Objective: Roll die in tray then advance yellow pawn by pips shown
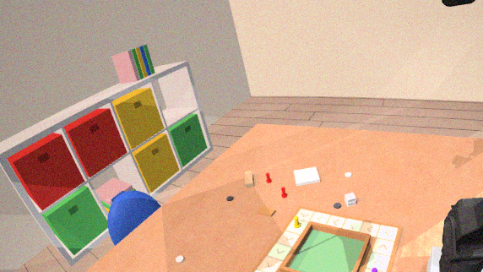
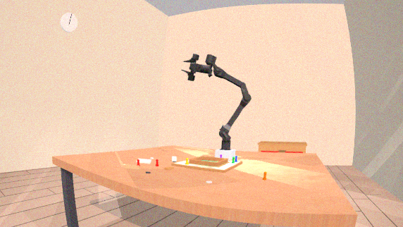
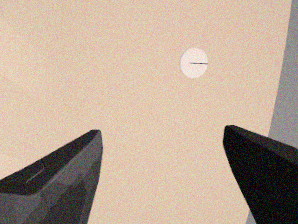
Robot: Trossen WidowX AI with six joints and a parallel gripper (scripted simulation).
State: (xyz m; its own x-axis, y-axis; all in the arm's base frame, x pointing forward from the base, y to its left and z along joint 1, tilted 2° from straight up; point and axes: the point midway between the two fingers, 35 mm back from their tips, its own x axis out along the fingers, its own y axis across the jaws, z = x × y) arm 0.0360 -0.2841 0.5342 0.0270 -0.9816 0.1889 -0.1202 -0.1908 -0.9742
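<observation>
My gripper tip is 590 mm above the white die, 240 mm short of it and 90 mm to the right of it. Also, from my gripper tip: yellow pawn (570 mm below, 350 mm ahead, 210 mm to the left); then green-lined tray (590 mm below, 300 mm to the left, 250 mm ahead); then purple pawn (570 mm below, 330 mm to the left, 140 mm ahead).
</observation>
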